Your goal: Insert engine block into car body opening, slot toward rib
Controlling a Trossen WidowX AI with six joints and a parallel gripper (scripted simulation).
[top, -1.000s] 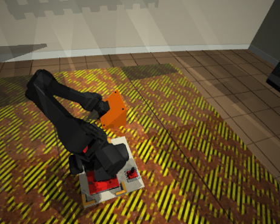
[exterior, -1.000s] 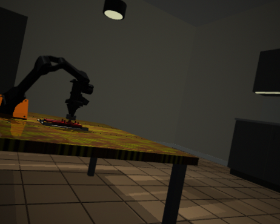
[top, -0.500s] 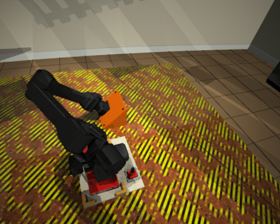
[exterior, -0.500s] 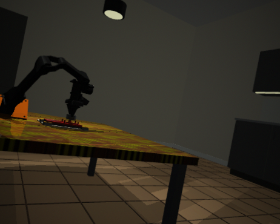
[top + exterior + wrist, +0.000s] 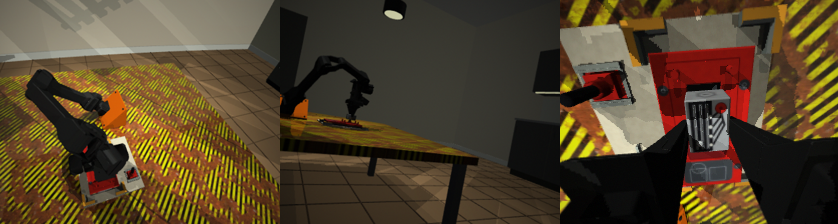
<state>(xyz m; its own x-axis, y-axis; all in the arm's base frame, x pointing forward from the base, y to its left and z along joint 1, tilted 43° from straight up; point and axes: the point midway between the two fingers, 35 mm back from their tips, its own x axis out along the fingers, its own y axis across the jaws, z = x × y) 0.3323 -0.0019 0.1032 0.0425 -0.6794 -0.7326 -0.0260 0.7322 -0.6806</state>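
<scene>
Right now my gripper tip is 50 mm above the pale base plate, 30 mm past it and 20 mm to the right of it. The rest, counted from my gripper tip: engine block 10 mm below.
</scene>
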